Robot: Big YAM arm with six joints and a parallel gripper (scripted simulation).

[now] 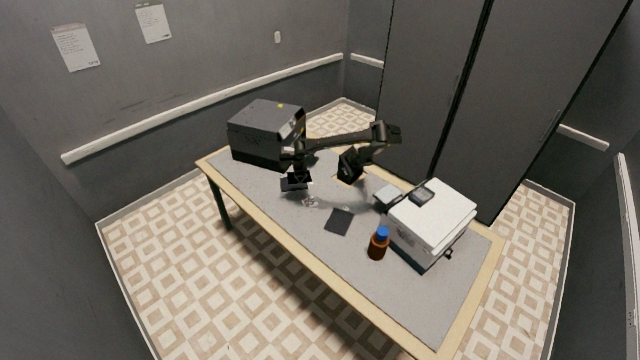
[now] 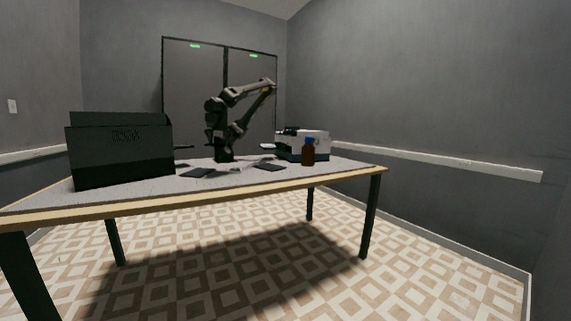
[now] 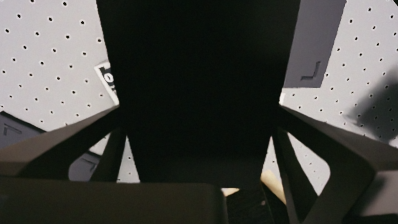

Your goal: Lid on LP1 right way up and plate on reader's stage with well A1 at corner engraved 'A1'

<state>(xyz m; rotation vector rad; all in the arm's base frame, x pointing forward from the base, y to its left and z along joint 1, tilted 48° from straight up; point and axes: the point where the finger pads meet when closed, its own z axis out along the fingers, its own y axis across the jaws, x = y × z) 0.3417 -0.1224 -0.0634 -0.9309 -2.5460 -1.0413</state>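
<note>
Now: the LP1 label 150 mm below my hand, 130 mm behind it and 30 mm to the right of it. The rest, counted from my hand: dark lid (right at my hand); then dark flat pad (290 mm to the left, 150 mm below, 10 mm ahead); then white multi-well plate (420 mm to the left, 250 mm behind, 50 mm below).
</note>
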